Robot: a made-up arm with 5 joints.
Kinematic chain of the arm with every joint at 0, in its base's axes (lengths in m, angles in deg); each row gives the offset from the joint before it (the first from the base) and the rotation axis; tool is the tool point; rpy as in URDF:
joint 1: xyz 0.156 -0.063 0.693 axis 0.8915 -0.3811 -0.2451
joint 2: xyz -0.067 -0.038 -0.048 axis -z
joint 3: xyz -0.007 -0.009 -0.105 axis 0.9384 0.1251 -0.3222
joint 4: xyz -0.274 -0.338 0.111 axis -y
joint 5: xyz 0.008 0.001 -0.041 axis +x
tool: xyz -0.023 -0.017 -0.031 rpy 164 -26.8 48.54
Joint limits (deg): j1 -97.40..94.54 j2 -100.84..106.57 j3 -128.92..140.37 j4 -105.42..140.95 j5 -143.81..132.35
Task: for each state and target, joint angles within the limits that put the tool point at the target. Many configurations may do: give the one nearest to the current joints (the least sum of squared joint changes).
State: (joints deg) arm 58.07 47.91 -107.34 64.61 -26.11
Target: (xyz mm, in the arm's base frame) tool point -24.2 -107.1 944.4
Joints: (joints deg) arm 66.86 57.10 -120.42 55.32 -43.67
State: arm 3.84 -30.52 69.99 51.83 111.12
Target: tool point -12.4 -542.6 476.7
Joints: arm -8.94 -60.26 73.11 -2.30 132.35
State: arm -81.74 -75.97 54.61 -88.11 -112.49
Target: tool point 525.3 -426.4 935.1
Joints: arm -94.41 -94.82 63.94 -86.69 -85.16
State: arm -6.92 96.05 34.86 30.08 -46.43
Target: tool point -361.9 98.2 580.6
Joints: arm -0.92 74.02 5.79 -15.24 -53.81
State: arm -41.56 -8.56 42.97 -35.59 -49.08
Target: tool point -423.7 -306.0 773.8
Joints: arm -59.45 34.92 55.02 -76.97 -30.44
